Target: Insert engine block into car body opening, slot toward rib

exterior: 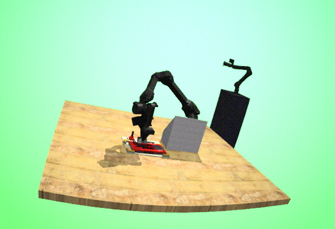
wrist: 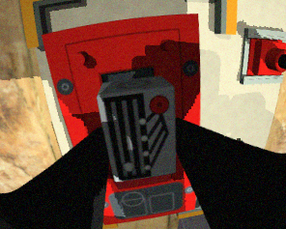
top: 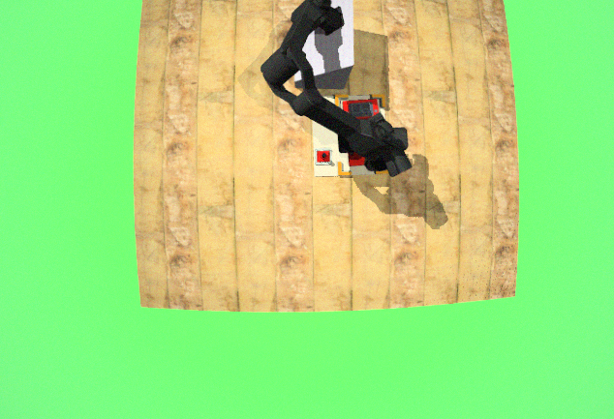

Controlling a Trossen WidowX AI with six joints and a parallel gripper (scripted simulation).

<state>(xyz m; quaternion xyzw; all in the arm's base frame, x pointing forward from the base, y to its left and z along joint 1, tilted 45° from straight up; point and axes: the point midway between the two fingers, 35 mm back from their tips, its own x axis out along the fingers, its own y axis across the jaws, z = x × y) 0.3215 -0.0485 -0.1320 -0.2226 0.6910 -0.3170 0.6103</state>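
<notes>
Right now the engine block is 10 mm below my gripper tip.
</notes>
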